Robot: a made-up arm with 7 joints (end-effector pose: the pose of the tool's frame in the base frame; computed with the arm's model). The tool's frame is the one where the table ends.
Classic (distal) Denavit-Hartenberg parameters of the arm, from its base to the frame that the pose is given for. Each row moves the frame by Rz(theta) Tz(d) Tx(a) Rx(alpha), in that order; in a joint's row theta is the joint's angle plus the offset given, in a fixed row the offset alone. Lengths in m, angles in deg.
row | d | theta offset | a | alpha
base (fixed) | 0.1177 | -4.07 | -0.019 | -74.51
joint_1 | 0.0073 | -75.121 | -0.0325 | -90
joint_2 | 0.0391 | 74 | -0.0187 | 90
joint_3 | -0.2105 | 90 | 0.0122 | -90
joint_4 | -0.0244 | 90 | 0.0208 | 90
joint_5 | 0.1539 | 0 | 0.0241 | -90
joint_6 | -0.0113 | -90 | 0.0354 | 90
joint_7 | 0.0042 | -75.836 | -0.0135 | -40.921
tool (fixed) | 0.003 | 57.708 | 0 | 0
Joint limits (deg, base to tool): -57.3..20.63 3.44..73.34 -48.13..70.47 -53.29..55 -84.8..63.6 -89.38..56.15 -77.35..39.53
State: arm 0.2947 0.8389 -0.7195 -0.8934 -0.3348 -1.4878 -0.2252
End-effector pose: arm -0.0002 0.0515 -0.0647 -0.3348 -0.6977 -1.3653
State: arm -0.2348 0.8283 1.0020 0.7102 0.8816 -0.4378 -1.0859
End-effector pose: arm 0.1399 0.3515 -0.0651 0.6241 1.7071 -0.0757
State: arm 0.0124 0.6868 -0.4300 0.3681 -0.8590 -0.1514 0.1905
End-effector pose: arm 0.0744 0.1470 -0.2368 -0.4727 1.2884 -0.0623
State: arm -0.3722 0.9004 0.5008 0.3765 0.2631 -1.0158 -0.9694
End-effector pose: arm 0.2271 0.2557 -0.0056 1.4287 0.6193 -0.4808
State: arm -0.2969 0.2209 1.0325 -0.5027 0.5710 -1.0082 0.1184
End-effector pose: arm 0.1466 0.1772 -0.0153 0.9555 -0.5642 0.5651
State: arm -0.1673 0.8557 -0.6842 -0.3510 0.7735 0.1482 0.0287
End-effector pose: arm 0.1533 0.0683 -0.1315 1.3602 0.6074 -0.4643
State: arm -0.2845 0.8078 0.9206 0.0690 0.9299 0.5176 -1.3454
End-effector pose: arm 0.1695 0.3315 0.0338 0.1589 1.6665 0.2900
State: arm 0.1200 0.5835 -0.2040 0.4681 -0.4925 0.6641 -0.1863
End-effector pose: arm 0.0194 0.1691 -0.2700 -0.5166 2.1704 -0.0553
